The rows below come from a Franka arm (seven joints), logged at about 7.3 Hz.
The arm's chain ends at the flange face. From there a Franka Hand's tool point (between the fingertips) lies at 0.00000 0.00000 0.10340 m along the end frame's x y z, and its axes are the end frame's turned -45 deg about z.
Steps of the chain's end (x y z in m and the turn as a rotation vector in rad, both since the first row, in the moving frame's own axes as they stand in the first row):
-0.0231 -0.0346 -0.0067 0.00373 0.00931 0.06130
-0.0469 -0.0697 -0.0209 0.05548 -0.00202 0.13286
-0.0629 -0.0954 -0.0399 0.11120 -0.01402 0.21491
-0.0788 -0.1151 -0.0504 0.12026 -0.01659 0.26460
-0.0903 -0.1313 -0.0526 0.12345 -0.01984 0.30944
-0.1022 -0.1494 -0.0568 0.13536 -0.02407 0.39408
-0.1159 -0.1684 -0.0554 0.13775 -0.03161 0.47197
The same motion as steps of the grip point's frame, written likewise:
0.0091 -0.0404 -0.0067 -0.00395 0.00922 0.06130
0.0203 -0.0864 -0.0211 0.04066 0.03780 0.13286
0.0310 -0.1202 -0.0405 0.08854 0.06872 0.21491
0.0345 -0.1460 -0.0512 0.09677 0.07331 0.26460
0.0380 -0.1658 -0.0534 0.10132 0.07326 0.30944
0.0435 -0.1876 -0.0578 0.11273 0.07869 0.39408
0.0474 -0.2111 -0.0564 0.11976 0.07505 0.47197

